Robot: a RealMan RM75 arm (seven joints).
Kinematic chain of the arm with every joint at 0, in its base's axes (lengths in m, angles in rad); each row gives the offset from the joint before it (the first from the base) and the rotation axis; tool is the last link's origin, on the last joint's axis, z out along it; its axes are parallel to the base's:
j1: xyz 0 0 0.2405 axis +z
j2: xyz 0 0 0 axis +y
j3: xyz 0 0 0.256 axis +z
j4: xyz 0 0 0 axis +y
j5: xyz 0 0 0.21 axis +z
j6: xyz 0 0 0 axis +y
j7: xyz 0 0 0.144 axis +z
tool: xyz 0 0 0
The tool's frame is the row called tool.
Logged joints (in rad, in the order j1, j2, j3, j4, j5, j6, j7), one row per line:
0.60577 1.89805 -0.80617 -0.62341 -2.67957 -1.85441 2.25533
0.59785 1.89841 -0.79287 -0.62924 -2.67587 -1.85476 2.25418
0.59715 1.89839 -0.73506 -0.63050 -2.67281 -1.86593 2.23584
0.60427 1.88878 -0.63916 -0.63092 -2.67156 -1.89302 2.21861
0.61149 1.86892 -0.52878 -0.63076 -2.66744 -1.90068 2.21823
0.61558 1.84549 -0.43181 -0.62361 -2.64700 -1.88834 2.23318
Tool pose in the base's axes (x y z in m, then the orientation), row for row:
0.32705 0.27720 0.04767 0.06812 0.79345 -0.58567 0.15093
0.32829 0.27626 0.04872 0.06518 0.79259 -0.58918 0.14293
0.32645 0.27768 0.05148 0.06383 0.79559 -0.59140 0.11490
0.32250 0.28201 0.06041 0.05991 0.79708 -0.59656 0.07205
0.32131 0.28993 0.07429 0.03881 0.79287 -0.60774 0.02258
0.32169 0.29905 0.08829 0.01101 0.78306 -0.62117 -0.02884
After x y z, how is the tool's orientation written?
As a quaternion, w x y z.
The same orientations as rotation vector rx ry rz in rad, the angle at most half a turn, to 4 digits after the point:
2.3901 -1.7642 0.4546
2.3917 -1.7779 0.4313
2.4027 -1.7860 0.3470
2.4129 -1.8059 0.2181
2.4311 -1.8635 0.0692
2.4430 -1.9379 -0.0900

